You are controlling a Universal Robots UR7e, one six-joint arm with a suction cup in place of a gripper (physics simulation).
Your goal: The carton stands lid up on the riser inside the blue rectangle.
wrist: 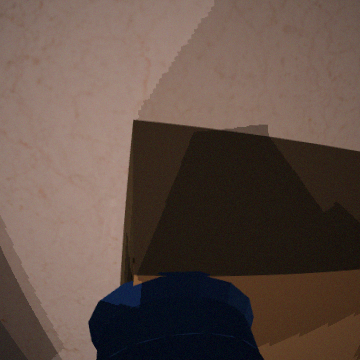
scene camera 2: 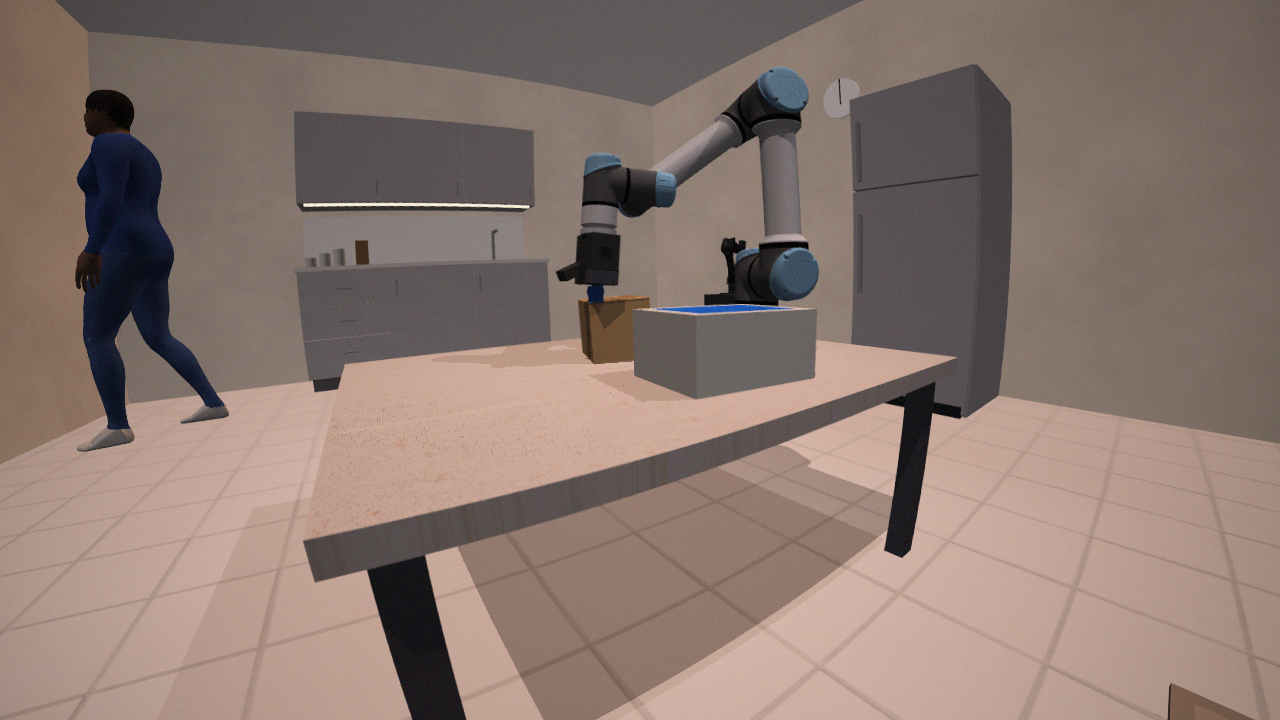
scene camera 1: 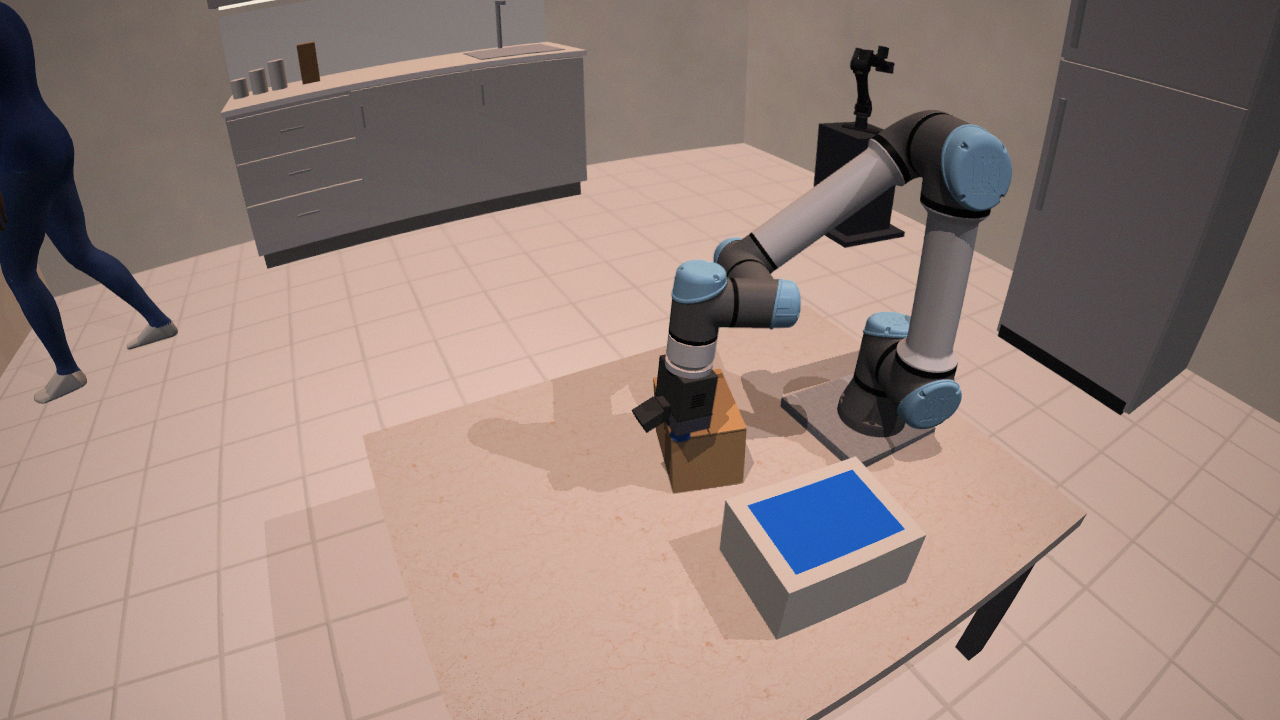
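Seen in the pictures: hand, tool point: [wrist: 166,282] [scene camera 2: 594,307] [scene camera 1: 678,440]; arm's base, link origin: [scene camera 1: 871,414].
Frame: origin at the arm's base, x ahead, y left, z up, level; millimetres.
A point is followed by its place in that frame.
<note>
A brown carton [scene camera 1: 716,447] @[x 397, y 22, z 83 mm] [scene camera 2: 613,333] @[x 425, y 14, z 46 mm] [wrist: 307,303] @[x 453, y -35, z 114 mm] stands lid up on the table [scene camera 1: 536,582] @[x 756, y 96, z -16 mm] [scene camera 2: 492,420] @[x 744, y 289, z -16 mm], behind and to the left of the grey riser [scene camera 1: 832,586] @[x 392, y 359, z 75 mm] [scene camera 2: 725,356] @[x 418, y 357, z 41 mm]. The riser's top carries the blue rectangle [scene camera 1: 823,519] @[x 345, y 261, z 104 mm] [scene camera 2: 725,309] @[x 355, y 285, z 104 mm], which is bare. My suction cup [scene camera 1: 680,436] [scene camera 2: 595,293] [wrist: 171,314] points straight down and sits on the carton's lid near its left edge. The carton's bottom rests on the table. In the wrist view the cup hides the spot where it meets the lid.
The arm's base [scene camera 1: 895,397] stands on a grey plate behind the riser. A person in blue [scene camera 1: 36,179] [scene camera 2: 125,259] walks on the floor far left. A fridge [scene camera 1: 1146,196], a kitchen counter [scene camera 1: 402,135] and a black pedestal [scene camera 1: 850,170] stand away from the table.
</note>
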